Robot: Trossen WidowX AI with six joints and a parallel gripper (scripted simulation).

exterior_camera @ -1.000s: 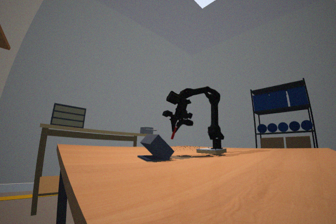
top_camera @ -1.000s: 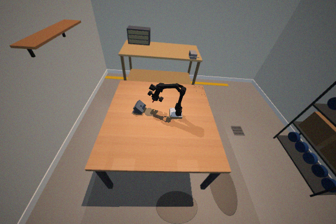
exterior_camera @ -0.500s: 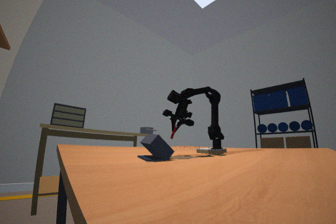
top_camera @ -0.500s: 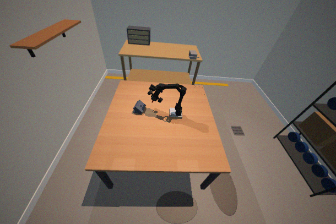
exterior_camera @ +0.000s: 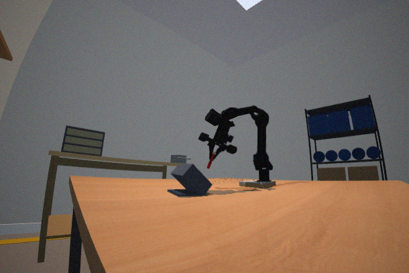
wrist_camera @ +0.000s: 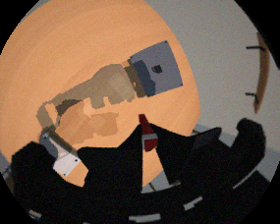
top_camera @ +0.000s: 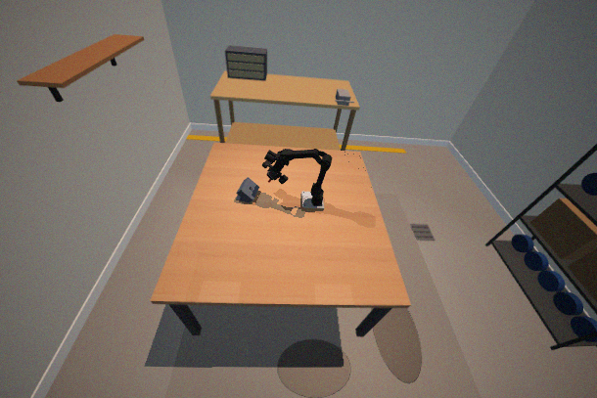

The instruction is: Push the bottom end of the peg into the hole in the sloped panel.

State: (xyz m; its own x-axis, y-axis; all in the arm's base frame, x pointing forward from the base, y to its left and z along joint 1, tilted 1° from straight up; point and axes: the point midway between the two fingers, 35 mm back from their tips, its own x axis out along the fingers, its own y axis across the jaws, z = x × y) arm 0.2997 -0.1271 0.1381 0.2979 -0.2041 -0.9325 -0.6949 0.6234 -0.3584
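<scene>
Now: gripper tip 15 cm short of the sloped panel, 8 cm above it and 2 cm to the right of it. Round my gripper tip: red peg: 2 cm above, 1 cm behind.
</scene>
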